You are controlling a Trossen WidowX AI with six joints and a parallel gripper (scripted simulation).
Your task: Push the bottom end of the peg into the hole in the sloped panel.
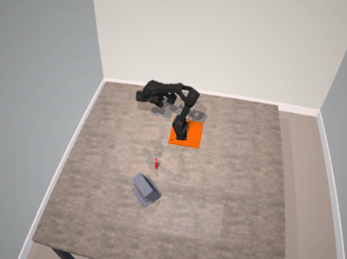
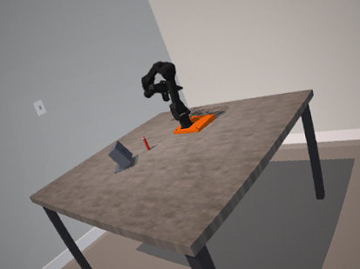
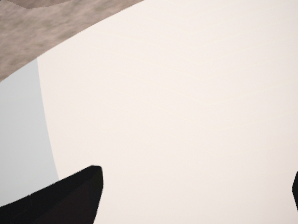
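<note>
Now: gripper tip 440 mm short of the peg, 170 mm above it and 40 mm to the left of it. Round my gripper tip: sloped panel: 610 mm ahead, 160 mm below, 80 mm to the right.
</note>
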